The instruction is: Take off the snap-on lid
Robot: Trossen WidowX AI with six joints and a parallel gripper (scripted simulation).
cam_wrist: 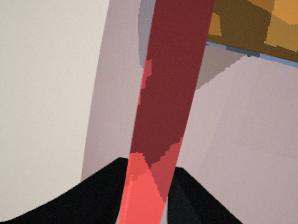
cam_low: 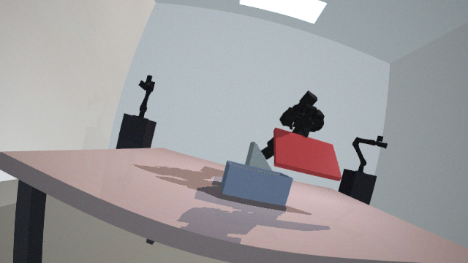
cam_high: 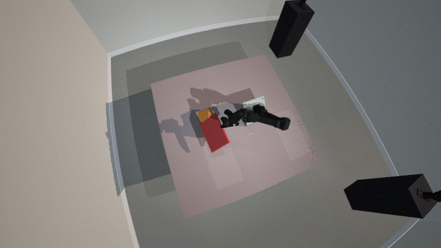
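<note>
The lid is 6 cm ahead of my gripper tip and 5 cm below it. The rest, counted from my gripper tip: blue storage box 19 cm below, 15 cm to the right, 6 cm ahead.
</note>
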